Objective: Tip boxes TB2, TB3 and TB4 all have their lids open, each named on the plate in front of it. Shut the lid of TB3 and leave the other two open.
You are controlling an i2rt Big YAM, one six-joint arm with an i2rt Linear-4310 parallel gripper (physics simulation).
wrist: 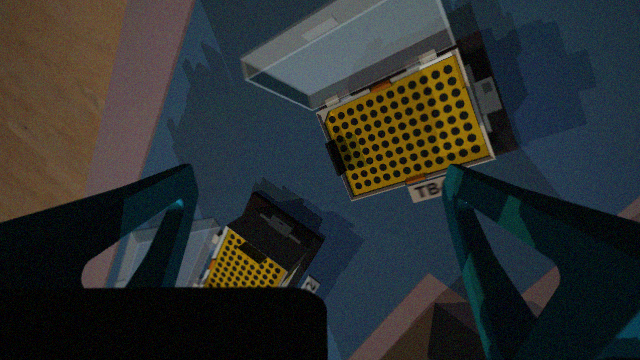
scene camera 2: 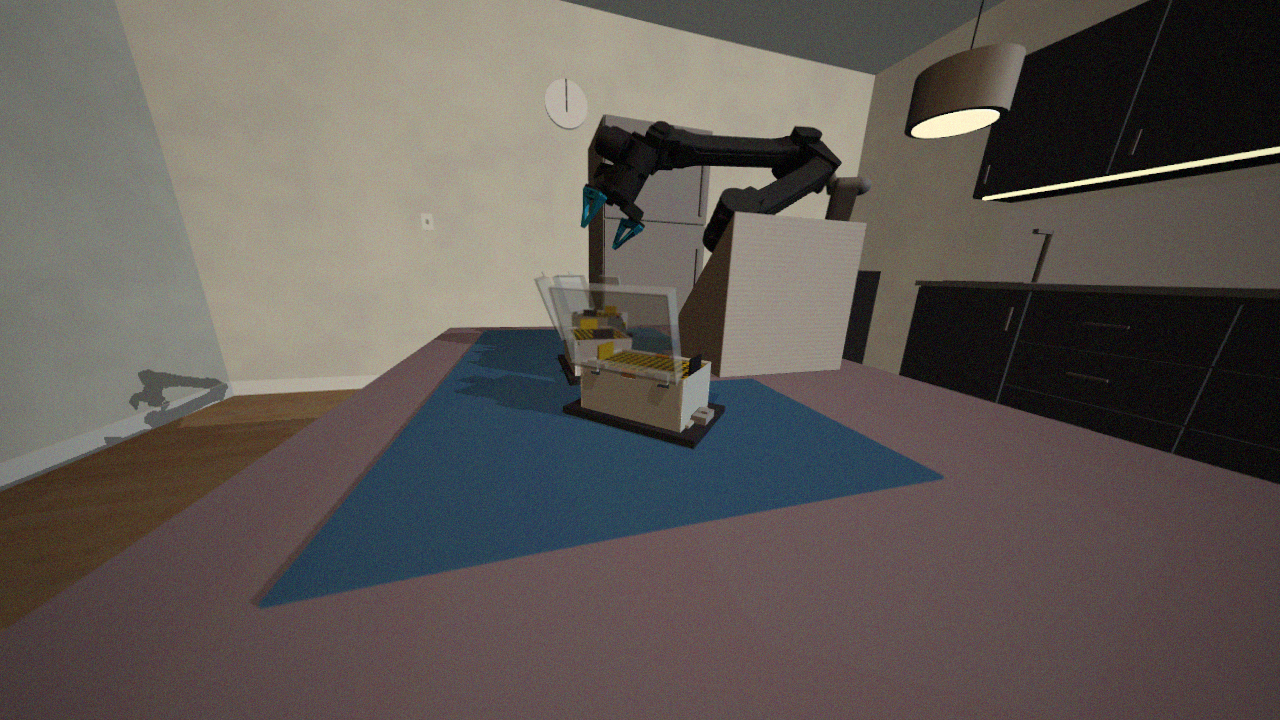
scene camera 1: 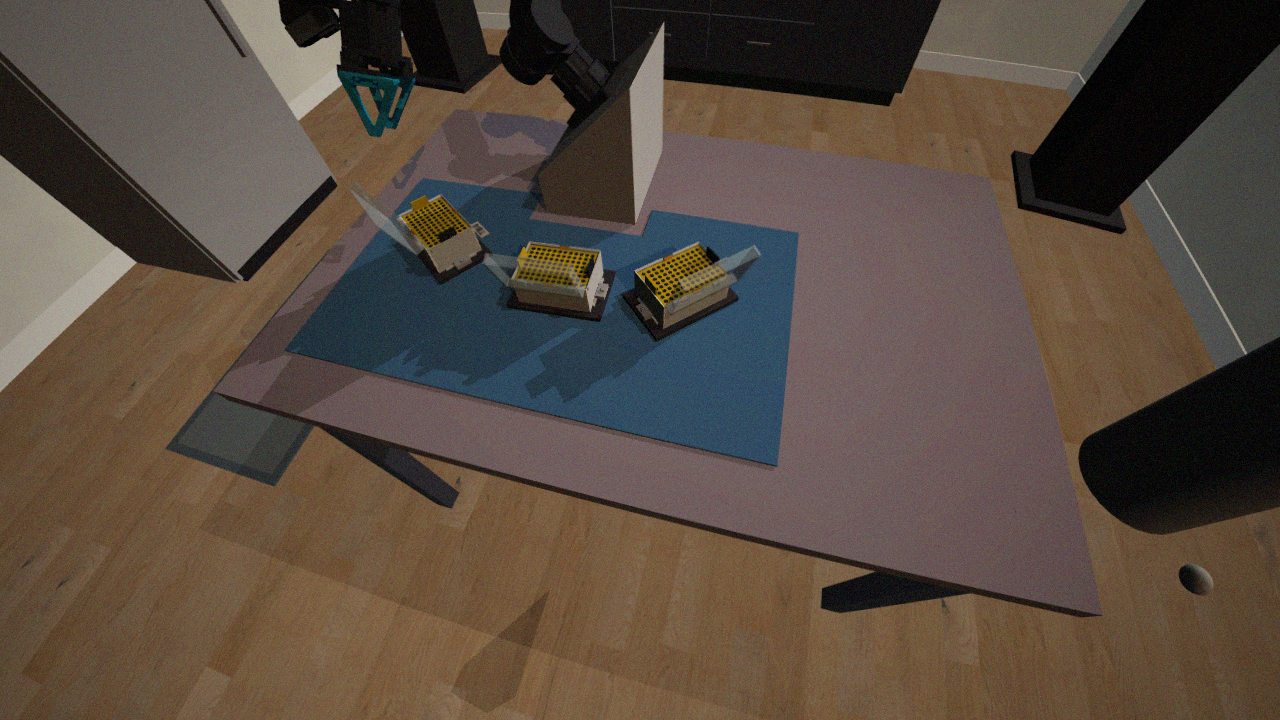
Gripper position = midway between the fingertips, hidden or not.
I see my gripper (scene camera 1: 383, 132) and a blue mat (scene camera 2: 490, 468).
My gripper is seen too in the wrist view (wrist: 320, 178) and in scene camera 2 (scene camera 2: 598, 238). The blue mat shows as well in the wrist view (wrist: 239, 138) and in scene camera 1 (scene camera 1: 718, 385).
